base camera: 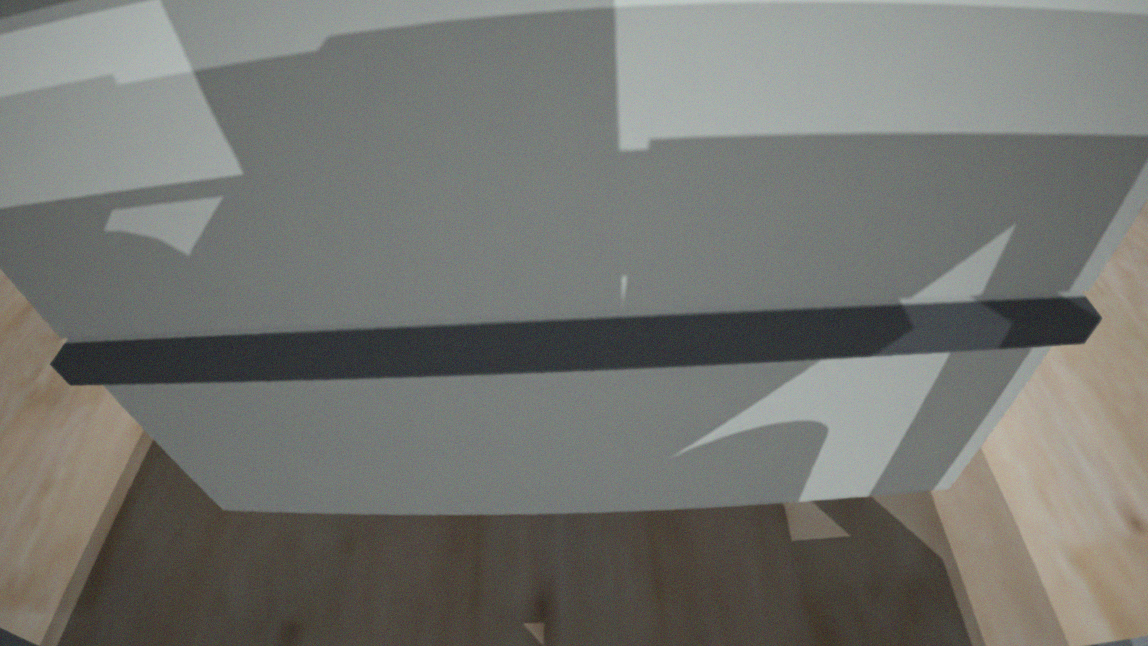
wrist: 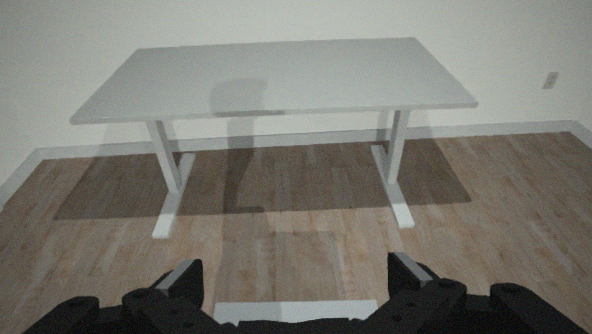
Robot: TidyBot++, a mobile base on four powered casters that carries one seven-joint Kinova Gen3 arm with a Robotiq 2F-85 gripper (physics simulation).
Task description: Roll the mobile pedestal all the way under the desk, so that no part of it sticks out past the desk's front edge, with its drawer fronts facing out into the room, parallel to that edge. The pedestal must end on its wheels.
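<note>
The pedestal (base camera: 481, 437) (wrist: 295, 311) fills most of the base camera view, its grey-white drawer front turned toward my base, with a dark horizontal strip (base camera: 561, 345) across it. In the wrist view, part of its pale top shows at the bottom, between and below the fingers. Its wheels do not show. The white desk (wrist: 325, 70) stands beyond it in the wrist view. The pedestal is out in front of the desk, apart from it, and its far top edge looks nearly parallel to the desk's front edge. My gripper (wrist: 295, 276) is open and empty, above the pedestal's far edge.
The desk's left leg (wrist: 162, 155) and right leg (wrist: 398, 150) stand on long feet that reach toward me, with a wide gap between them. A wall with a baseboard (wrist: 310, 136) runs behind the desk. Wood floor (wrist: 305, 255) lies between pedestal and desk.
</note>
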